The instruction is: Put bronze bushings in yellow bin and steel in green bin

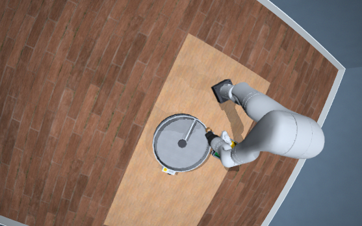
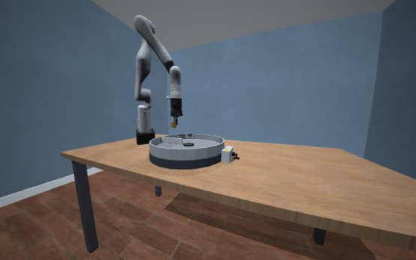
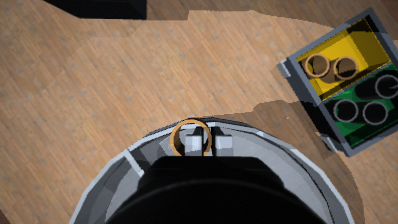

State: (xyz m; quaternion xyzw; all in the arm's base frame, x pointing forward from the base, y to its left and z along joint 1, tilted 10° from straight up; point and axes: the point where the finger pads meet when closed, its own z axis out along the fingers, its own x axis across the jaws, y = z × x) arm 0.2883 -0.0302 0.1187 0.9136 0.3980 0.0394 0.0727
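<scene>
My gripper is now 12 cm short of the bin, 23 cm to the right of it and 15 cm above it. The rest, counted from my hand: turntable: 15 cm ahead, 13 cm to the right, 12 cm below.
</scene>
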